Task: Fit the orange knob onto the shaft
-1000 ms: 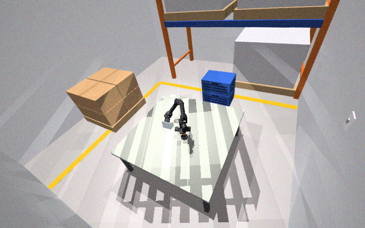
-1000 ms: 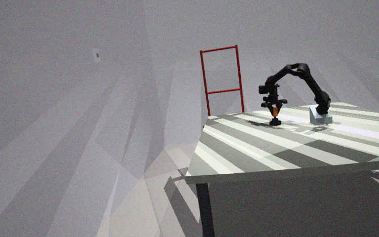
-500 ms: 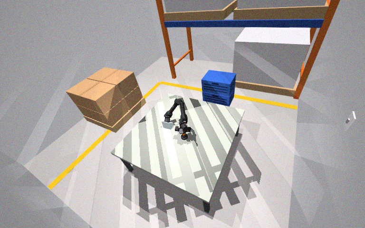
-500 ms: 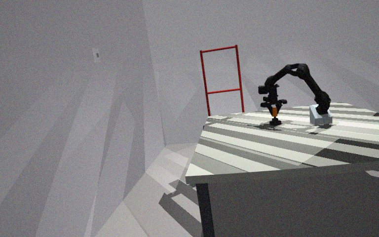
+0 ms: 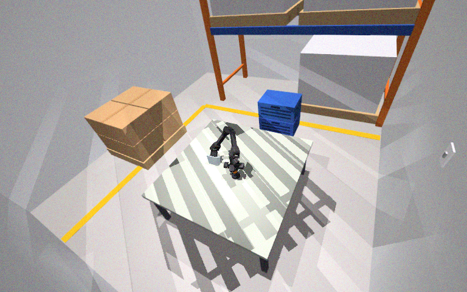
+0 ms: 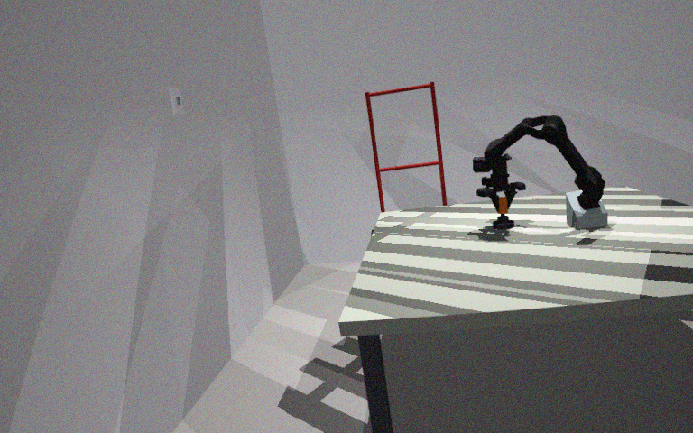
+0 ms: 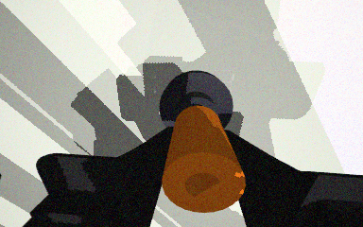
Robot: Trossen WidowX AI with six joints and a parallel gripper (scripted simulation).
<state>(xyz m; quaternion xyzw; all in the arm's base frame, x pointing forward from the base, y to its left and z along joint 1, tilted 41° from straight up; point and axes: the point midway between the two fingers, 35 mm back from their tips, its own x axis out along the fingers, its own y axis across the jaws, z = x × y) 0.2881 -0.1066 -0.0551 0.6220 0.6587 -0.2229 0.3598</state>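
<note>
Now: the orange knob 2 cm above my gripper tip. From my gripper tip the other things lie so: round pedestal: 4 cm below.
</note>
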